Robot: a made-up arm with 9 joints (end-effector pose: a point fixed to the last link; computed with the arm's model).
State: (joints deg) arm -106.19 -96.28 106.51 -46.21 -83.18 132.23 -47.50 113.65 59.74
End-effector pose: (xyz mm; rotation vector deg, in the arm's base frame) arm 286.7 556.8 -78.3 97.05 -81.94 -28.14
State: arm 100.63 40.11 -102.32 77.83 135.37 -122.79 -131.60 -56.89 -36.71
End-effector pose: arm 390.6 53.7 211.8 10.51 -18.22 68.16
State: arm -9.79 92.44 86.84 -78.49 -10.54 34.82 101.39 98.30 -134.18
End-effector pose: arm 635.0 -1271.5 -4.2 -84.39 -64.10 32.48
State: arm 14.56 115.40 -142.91 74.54 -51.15 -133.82 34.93 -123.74 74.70
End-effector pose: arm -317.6 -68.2 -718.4 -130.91 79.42 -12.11
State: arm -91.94 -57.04 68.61 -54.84 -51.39 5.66 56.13 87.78 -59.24
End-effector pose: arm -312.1 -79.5 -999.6 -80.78 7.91 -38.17
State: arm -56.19 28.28 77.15 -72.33 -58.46 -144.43 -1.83 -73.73 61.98
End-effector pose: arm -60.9 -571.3 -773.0 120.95 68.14 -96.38
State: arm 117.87 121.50 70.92 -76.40 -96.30 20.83 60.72 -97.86 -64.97
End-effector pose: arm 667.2 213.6 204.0 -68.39 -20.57 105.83
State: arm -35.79 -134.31 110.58 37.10 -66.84 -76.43 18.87 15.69 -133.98
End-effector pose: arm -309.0 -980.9 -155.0 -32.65 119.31 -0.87
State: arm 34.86 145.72 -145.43 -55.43 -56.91 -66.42 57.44 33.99 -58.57
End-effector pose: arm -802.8 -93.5 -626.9 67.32 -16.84 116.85
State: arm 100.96 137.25 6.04 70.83 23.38 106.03 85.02 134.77 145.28
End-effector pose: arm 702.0 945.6 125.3 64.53 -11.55 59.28
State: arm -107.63 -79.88 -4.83 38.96 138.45 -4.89 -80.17 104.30 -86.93
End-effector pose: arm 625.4 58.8 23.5 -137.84 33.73 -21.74
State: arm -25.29 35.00 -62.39 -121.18 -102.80 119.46 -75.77 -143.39 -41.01
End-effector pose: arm -21.8 354.5 -279.6 -39.83 136.86 -68.67
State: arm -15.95 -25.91 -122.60 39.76 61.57 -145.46 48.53 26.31 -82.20
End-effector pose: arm 1407.4 11.7 314.9 -26.10 -95.87 -33.20
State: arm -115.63 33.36 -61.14 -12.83 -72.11 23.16 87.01 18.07 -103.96
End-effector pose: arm 174.6 -814.1 2.6 -6.39 -15.09 -162.89
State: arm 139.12 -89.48 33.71 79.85 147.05 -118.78 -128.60 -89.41 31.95
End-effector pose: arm 98.6 252.7 9.8 32.35 83.46 -50.55
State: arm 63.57 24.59 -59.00 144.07 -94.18 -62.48 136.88 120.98 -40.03
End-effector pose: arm -204.5 267.9 -374.2 37.94 -70.60 -17.83
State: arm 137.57 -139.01 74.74 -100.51 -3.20 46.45 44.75 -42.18 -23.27
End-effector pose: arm 502.6 715.9 1178.0 43.89 130.64 -24.59
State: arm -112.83 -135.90 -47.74 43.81 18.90 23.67 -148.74 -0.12 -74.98
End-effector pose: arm 969.1 22.9 474.5 -40.17 36.34 -46.97
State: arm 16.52 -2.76 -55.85 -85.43 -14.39 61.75 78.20 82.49 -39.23
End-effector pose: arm 12.9 803.0 324.5 85.43 -110.87 -55.19
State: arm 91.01 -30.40 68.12 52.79 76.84 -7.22 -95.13 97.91 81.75
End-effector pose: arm 355.3 -992.9 591.5 -90.16 -41.93 41.58
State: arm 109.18 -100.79 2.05 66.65 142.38 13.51 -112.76 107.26 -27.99
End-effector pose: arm 702.1 73.6 -170.2 9.61 38.16 21.34
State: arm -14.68 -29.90 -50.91 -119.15 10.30 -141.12 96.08 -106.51 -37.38
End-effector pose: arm -732.5 348.0 -148.6 69.40 26.84 115.68
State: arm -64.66 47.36 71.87 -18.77 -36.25 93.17 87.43 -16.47 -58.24
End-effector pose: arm 242.2 -1108.2 -331.4 -140.02 0.44 83.66
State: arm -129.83 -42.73 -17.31 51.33 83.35 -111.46 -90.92 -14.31 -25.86
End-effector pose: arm 178.6 -213.4 482.7 -67.93 79.00 -31.55
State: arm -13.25 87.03 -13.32 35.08 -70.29 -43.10 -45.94 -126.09 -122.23
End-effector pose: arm 147.5 -662.8 1122.0 -141.19 -1.46 94.88
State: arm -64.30 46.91 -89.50 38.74 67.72 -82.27 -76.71 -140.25 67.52
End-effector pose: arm -171.0 793.1 -252.9 -22.28 36.41 45.23
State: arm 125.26 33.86 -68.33 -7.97 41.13 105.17 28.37 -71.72 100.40
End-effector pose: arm 118.9 -541.7 -420.1 136.89 12.16 -47.69
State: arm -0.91 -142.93 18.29 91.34 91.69 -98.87 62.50 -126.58 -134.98
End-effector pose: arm 317.9 214.9 114.5 89.96 56.50 81.45
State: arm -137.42 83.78 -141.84 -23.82 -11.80 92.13 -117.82 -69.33 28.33
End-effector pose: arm 710.8 635.5 675.6 -14.92 -41.70 24.77
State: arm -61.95 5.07 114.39 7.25 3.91 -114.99 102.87 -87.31 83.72
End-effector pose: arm 655.4 -218.6 -1098.7 -40.54 -96.06 -33.24
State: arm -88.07 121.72 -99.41 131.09 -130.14 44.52 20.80 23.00 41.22
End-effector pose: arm -299.3 66.7 300.3 138.42 25.02 36.47
